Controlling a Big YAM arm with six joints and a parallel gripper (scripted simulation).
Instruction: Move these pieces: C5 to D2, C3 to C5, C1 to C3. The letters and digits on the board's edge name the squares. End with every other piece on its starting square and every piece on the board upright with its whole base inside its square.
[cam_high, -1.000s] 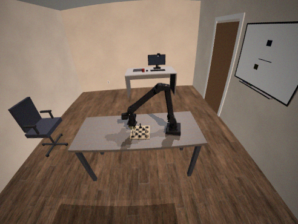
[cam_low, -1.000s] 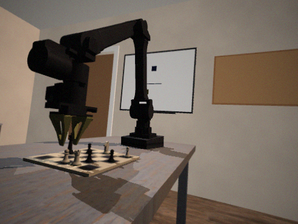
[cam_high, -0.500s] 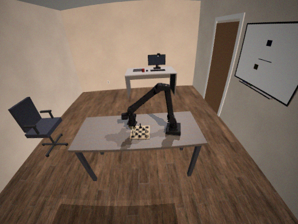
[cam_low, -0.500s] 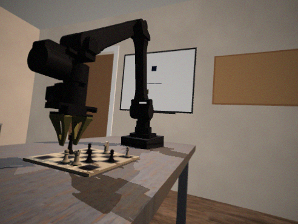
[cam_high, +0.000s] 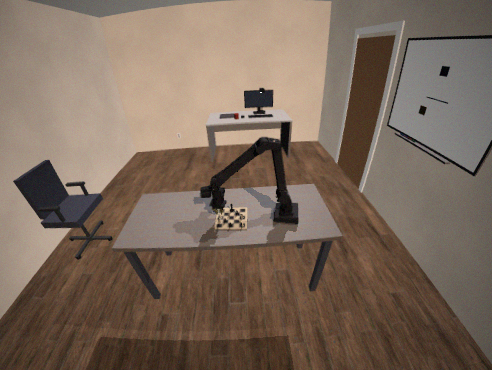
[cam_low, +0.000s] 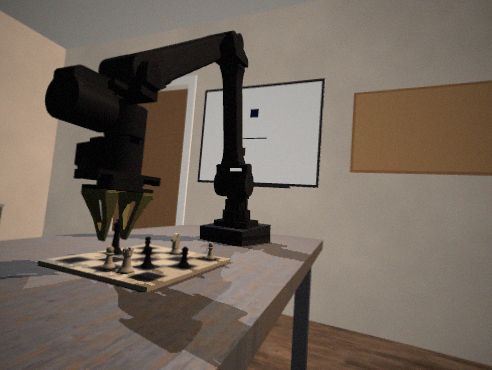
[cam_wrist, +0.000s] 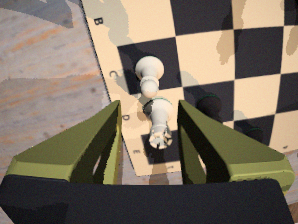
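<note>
The white rook lies 30 mm to the left of my hand and 30 mm below it. The rest, counted from my hand: tall black piece (70 mm behind, 90 mm to the right, 20 mm below); chessboard (80 mm behind, 10 mm to the right, 50 mm below).
</note>
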